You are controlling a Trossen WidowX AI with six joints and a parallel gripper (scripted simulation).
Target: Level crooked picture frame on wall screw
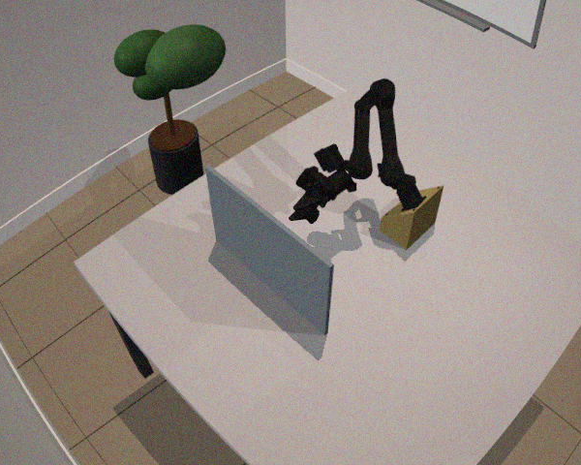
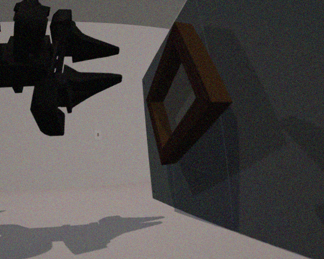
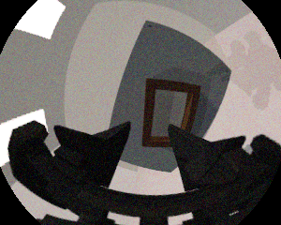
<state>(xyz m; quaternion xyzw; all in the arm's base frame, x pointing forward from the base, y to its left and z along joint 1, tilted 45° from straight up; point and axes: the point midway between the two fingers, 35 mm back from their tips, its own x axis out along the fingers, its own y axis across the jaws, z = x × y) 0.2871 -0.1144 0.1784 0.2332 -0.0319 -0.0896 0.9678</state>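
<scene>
Now: the brown wooden picture frame 8 cm ahead of my gripper tip, 5 cm below it and 2 cm to the right of it. Round my gripper tip: dark grey wall panel 9 cm ahead, 6 cm below, 1 cm to the right.
</scene>
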